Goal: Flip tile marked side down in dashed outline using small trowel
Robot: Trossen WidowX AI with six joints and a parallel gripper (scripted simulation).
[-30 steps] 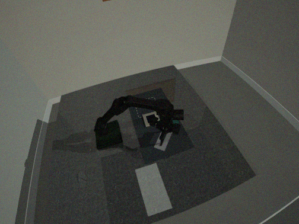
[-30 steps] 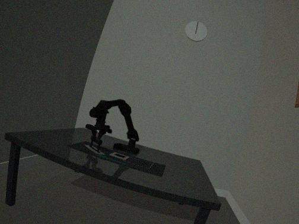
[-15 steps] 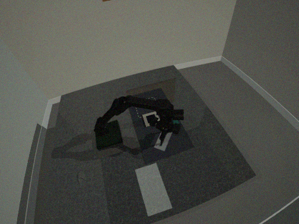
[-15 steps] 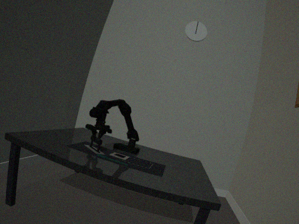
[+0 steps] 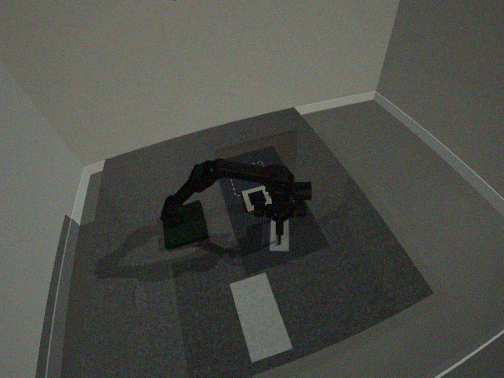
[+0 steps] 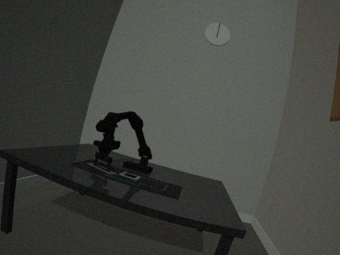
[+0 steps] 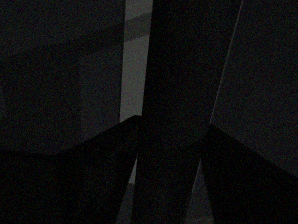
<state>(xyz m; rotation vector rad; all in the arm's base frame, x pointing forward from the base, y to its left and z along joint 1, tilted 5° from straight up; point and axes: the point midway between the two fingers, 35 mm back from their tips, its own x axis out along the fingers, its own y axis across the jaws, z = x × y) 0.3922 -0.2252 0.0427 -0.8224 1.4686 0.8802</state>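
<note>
The dark mat is 1 cm ahead of my gripper tip, 18 cm to the left of it and 8 cm below it. The rest, counted from my gripper tip: thin teal piece 14 cm ahead, 14 cm to the left, 6 cm below; then tile 2 cm behind, 18 cm to the left, 6 cm below.
</note>
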